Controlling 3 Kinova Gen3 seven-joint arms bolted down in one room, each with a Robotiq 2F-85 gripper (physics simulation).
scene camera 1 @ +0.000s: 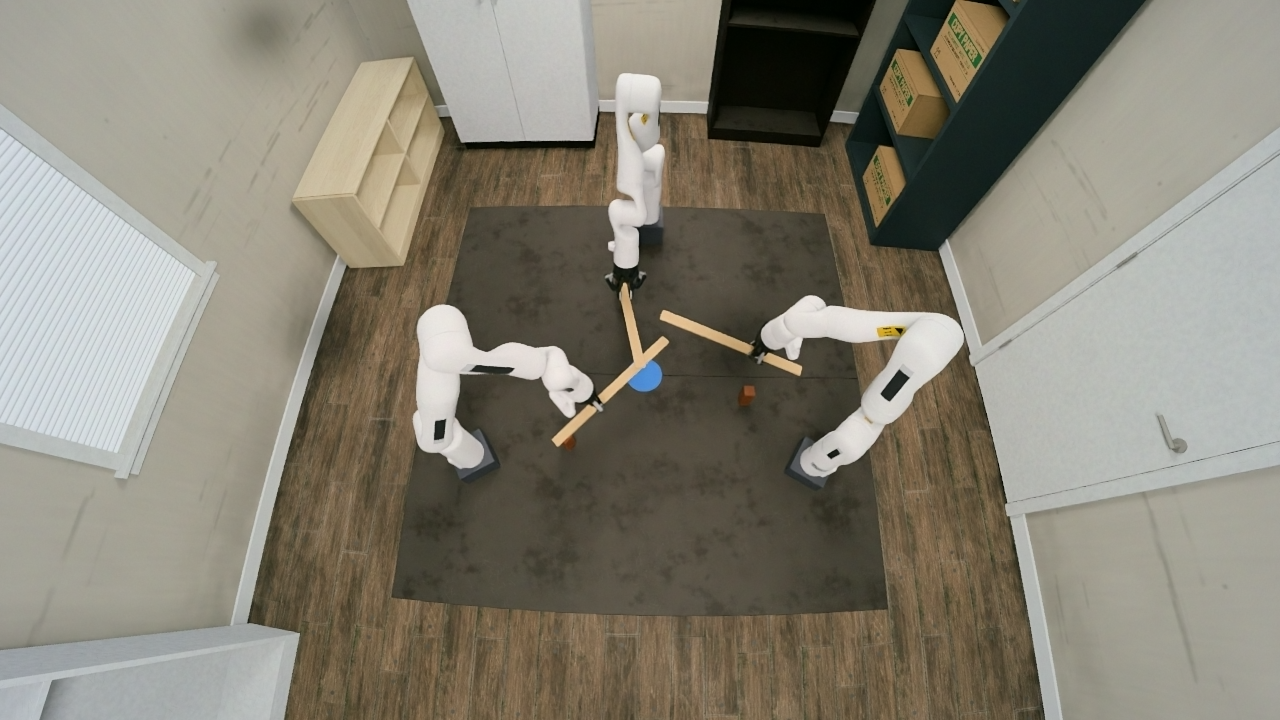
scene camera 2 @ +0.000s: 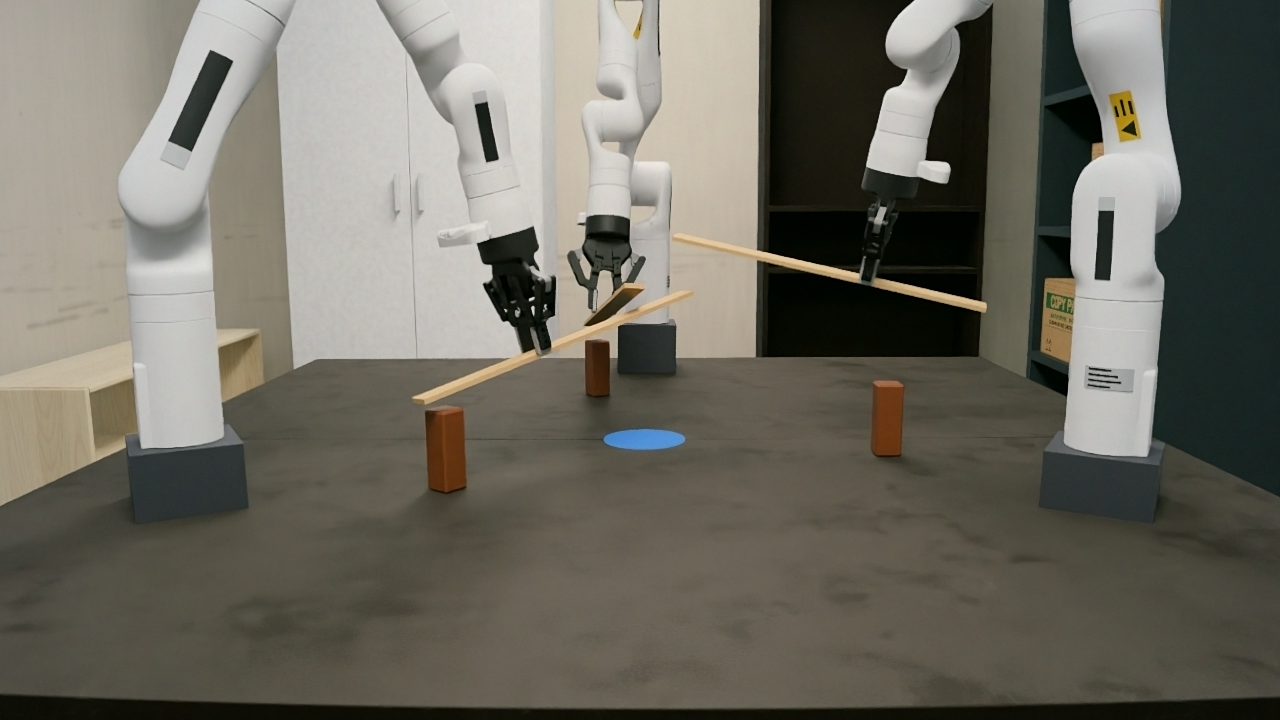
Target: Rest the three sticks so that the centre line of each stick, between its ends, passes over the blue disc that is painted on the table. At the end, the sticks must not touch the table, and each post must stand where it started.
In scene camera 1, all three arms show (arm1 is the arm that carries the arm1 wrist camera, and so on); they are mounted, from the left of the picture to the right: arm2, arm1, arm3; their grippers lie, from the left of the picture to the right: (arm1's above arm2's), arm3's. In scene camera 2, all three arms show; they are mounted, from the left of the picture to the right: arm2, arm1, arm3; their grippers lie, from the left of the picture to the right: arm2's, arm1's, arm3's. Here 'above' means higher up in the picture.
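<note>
Arm1's gripper [scene camera 1: 625,291] [scene camera 2: 605,298] is shut on the back end of a stick [scene camera 1: 631,326] [scene camera 2: 614,304], whose front end is higher and overlaps arm2's stick; contact is unclear. Arm2's gripper [scene camera 1: 597,404] [scene camera 2: 536,347] is shut on its stick [scene camera 1: 617,386] [scene camera 2: 483,374], tilted, its low end just above the left post [scene camera 2: 445,450]. Arm3's gripper [scene camera 1: 759,358] [scene camera 2: 866,275] is shut on a tilted stick [scene camera 1: 702,331] [scene camera 2: 769,257], high in the air. The right post [scene camera 1: 746,396] [scene camera 2: 887,419] and back post [scene camera 2: 597,368] stand upright. The blue disc [scene camera 1: 648,378] [scene camera 2: 644,438] is partly covered in scene camera 1.
The arms stand on dark bases [scene camera 2: 186,474] [scene camera 2: 647,347] [scene camera 2: 1100,476] at the left, back and right of the dark table [scene camera 1: 644,537] [scene camera 2: 644,591]. Shelves, a white cabinet [scene camera 1: 510,71] and a door [scene camera 1: 1127,376] stand around it.
</note>
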